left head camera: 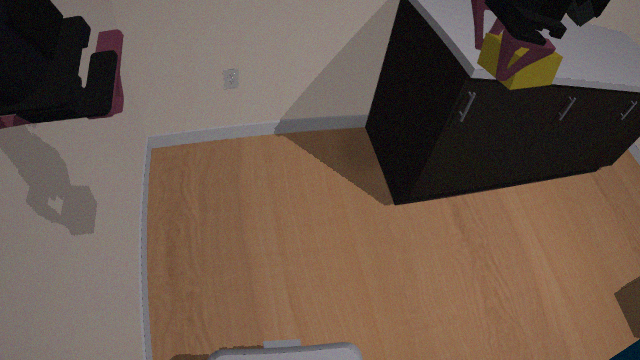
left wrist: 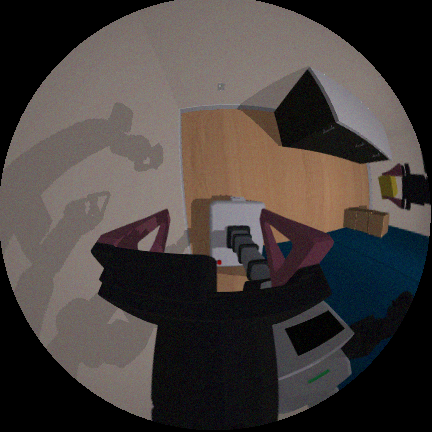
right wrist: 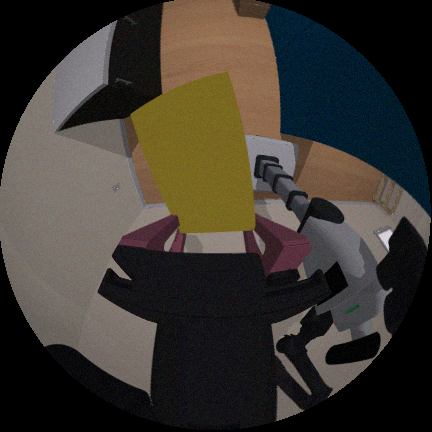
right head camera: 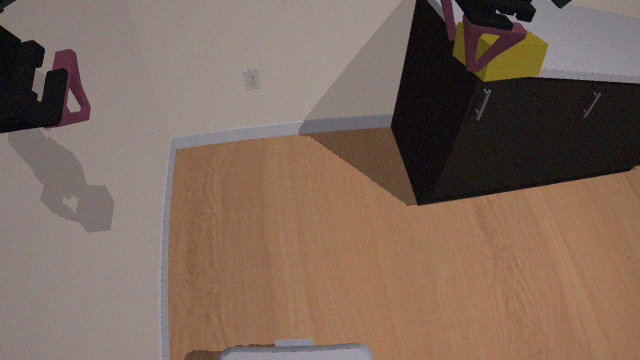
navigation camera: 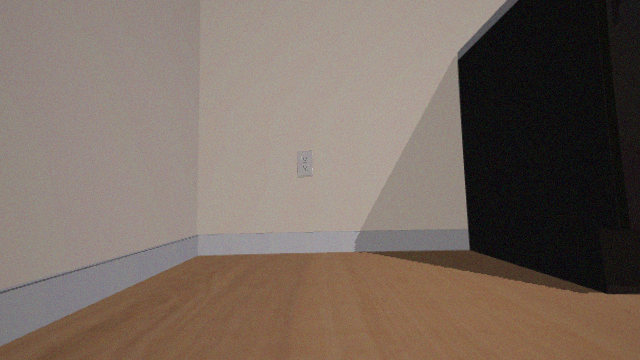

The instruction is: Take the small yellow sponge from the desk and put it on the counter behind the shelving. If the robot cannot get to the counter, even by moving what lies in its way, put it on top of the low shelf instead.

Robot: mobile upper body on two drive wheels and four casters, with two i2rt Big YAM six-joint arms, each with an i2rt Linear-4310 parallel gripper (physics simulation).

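Where they show: left gripper, between the fingertips: (left head camera: 77, 110) (left wrist: 214, 213) (right head camera: 53, 118); right gripper, between the fingertips: (left head camera: 489, 64) (left wrist: 382, 184) (right wrist: 214, 212) (right head camera: 462, 55); left arm's base, origin of its link: (right wrist: 313, 325).
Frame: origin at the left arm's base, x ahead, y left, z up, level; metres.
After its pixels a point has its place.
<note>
The small yellow sponge (left head camera: 537, 72) @(x 0.394, y -0.509, z -0.122 m) (right head camera: 520, 60) @(x 0.395, y -0.513, z -0.120 m) (left wrist: 388, 186) @(x 0.412, y -0.453, z -0.115 m) (right wrist: 200, 160) @(x 0.423, y -0.507, z -0.103 m) is between the fingers of my right gripper (right wrist: 214, 212) @(x 0.416, y -0.447, z -0.136 m), which is shut on it. In both head views the sponge overlaps the near left corner of the white-topped dark counter (left head camera: 595, 55) @(x 1.214, y -1.787, z -0.500 m) (right head camera: 590, 45) @(x 1.170, y -1.511, z -0.500 m) (right wrist: 82, 75). In the left wrist view it shows apart from the counter (left wrist: 350, 105) @(x 1.249, y -1.214, z -0.500 m), on the near side. My left gripper (left wrist: 214, 213) @(x 0.341, y -0.003, z -0.136 m) is open and empty, beside the wall at the left. The desk, the shelving and the low shelf cannot be told for certain.
The counter's dark side (navigation camera: 535, 150) @(x 1.146, y -0.823, z -1.041 m) stands at the right in the navigation view. A wall with an outlet (left head camera: 230, 78) @(x 1.468, y -0.070, z -1.009 m) (right head camera: 252, 79) @(x 1.466, y -0.075, z -1.008 m) (navigation camera: 305, 163) @(x 1.466, y -0.076, z -1.011 m) is ahead, another wall at the left. A brown box-like unit (left wrist: 366, 221) @(x 0.119, y -2.172, z -0.906 m) and a large blue surface (left wrist: 370, 270) @(x -0.145, y -1.243, z -0.347 m) (right wrist: 350, 100) @(x -0.179, y -0.832, z -0.506 m) lie at the right.
</note>
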